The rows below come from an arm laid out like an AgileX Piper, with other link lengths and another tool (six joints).
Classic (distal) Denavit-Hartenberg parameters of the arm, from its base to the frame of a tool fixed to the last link. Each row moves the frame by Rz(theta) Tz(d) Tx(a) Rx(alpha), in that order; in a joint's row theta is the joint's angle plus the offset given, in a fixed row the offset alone. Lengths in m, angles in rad.
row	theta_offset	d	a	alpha
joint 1	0.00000	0.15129	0.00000	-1.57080
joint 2	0.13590	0.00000	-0.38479	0.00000
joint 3	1.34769	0.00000	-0.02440	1.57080
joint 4	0.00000	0.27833	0.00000	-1.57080
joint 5	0.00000	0.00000	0.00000	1.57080
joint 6	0.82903	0.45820	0.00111	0.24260
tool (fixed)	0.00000	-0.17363	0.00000	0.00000
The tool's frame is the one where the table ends.
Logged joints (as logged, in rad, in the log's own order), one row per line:
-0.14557, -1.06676, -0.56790, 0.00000, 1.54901, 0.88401
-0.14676, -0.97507, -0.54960, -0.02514, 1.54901, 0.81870
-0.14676, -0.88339, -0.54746, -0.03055, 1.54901, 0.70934
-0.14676, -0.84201, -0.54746, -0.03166, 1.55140, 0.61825
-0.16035, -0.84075, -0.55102, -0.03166, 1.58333, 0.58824
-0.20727, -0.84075, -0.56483, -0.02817, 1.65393, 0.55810
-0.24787, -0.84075, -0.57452, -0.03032, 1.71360, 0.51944
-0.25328, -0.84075, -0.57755, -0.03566, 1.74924, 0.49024
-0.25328, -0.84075, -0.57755, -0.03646, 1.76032, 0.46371
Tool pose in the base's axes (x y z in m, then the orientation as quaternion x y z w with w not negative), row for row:
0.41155, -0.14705, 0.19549, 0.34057, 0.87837, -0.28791, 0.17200
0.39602, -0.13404, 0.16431, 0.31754, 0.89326, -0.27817, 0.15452
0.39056, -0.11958, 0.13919, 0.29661, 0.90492, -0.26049, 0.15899
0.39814, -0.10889, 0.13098, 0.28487, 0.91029, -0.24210, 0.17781
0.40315, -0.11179, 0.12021, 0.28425, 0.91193, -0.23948, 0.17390
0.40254, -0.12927, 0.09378, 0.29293, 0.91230, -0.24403, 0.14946
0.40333, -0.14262, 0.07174, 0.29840, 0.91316, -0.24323, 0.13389
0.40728, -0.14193, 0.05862, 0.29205, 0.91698, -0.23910, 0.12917
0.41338, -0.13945, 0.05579, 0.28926, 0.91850, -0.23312, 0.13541
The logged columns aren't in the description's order. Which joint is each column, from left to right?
Columns, left to right: joint 1, joint 3, joint 4, joint 6, joint 2, joint 5.
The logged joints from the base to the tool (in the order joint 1, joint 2, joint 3, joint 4, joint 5, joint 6), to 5 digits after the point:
-0.14557, 1.54901, -1.06676, -0.56790, 0.88401, 0.00000
-0.14676, 1.54901, -0.97507, -0.54960, 0.81870, -0.02514
-0.14676, 1.54901, -0.88339, -0.54746, 0.70934, -0.03055
-0.14676, 1.55140, -0.84201, -0.54746, 0.61825, -0.03166
-0.16035, 1.58333, -0.84075, -0.55102, 0.58824, -0.03166
-0.20727, 1.65393, -0.84075, -0.56483, 0.55810, -0.02817
-0.24787, 1.71360, -0.84075, -0.57452, 0.51944, -0.03032
-0.25328, 1.74924, -0.84075, -0.57755, 0.49024, -0.03566
-0.25328, 1.76032, -0.84075, -0.57755, 0.46371, -0.03646

